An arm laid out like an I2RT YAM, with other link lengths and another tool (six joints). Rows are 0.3 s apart.
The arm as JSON. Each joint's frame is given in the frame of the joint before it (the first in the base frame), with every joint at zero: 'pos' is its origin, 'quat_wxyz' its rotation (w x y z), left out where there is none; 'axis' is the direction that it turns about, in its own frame. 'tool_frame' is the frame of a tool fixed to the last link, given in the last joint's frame.
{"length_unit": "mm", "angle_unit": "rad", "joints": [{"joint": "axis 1", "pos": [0.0, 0.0, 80.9], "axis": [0.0, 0.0, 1.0]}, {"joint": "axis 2", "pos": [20.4, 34.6, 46.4], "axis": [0.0, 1.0, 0.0]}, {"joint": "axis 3", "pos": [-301.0, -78.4, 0.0], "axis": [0.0, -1.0, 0.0]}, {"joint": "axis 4", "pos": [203.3, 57.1, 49.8], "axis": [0.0, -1.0, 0.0]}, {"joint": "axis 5", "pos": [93.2, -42.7, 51.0], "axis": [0.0, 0.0, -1.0]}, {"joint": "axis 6", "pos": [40.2, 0.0, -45.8], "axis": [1.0, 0.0, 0.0]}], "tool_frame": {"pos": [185.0, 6.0, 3.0], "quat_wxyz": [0.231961, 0.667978, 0.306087, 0.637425]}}
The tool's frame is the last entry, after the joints.
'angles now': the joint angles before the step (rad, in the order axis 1, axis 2, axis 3, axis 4, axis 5, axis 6). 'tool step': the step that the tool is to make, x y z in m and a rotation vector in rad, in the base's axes. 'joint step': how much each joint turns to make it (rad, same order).
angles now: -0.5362 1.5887 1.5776 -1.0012 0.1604 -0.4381
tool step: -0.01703 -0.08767 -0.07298 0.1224 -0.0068 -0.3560
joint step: -0.1945 0.2331 -0.0007 0.1369 -0.0103 0.1934
